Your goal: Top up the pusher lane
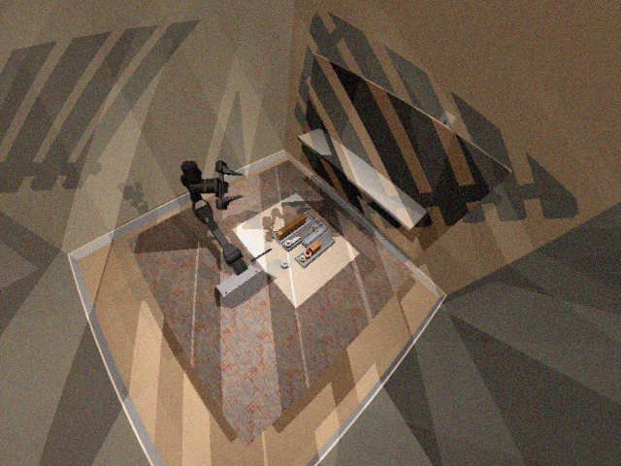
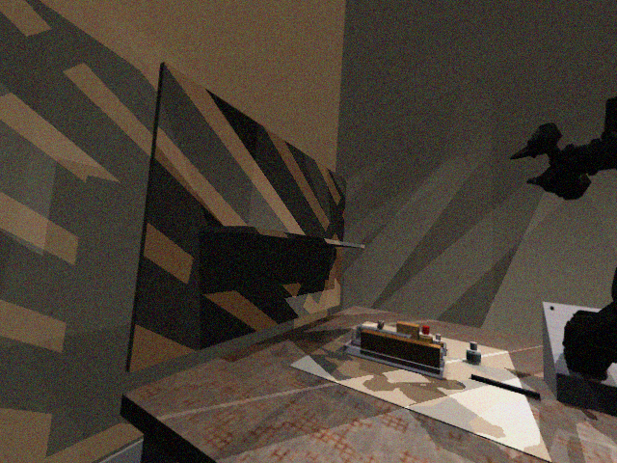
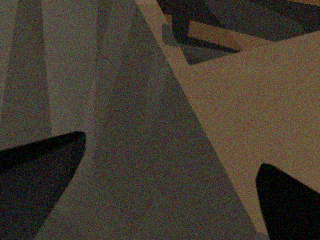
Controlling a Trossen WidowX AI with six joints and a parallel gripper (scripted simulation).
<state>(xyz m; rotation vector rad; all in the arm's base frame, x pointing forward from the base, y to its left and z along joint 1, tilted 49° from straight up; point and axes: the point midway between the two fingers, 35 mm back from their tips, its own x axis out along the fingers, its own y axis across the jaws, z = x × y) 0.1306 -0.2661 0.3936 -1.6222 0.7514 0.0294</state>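
Right now my gripper tip is 30 mm short of the thin black rod, 40 mm to the left of it and 560 mm above it. From my gripper tip the other things lie so: grey lane: 340 mm ahead, 100 mm to the right, 550 mm below; then wall shelf: 700 mm ahead, 70 mm to the right, 200 mm below.
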